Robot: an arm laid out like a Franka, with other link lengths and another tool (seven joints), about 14 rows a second.
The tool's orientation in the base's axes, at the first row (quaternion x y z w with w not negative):
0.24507 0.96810 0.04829 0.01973
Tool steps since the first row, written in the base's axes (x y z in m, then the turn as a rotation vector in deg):
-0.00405 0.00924 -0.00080 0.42 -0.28 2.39
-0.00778 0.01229 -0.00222 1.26 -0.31 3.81
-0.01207 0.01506 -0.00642 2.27 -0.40 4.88
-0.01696 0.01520 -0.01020 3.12 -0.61 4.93
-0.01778 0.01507 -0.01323 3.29 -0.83 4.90
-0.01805 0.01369 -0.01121 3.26 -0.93 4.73
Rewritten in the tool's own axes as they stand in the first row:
0.00797 0.00609 0.00132 -0.54 0.20 -2.37
0.01273 0.00685 0.00276 -1.31 0.72 -3.74
0.01788 0.00681 0.00690 -2.26 1.23 -4.75
0.02230 0.00424 0.01037 -3.11 1.45 -4.76
0.02300 0.00342 0.01332 -3.36 1.33 -4.74
0.02255 0.00229 0.01118 -3.38 1.21 -4.58

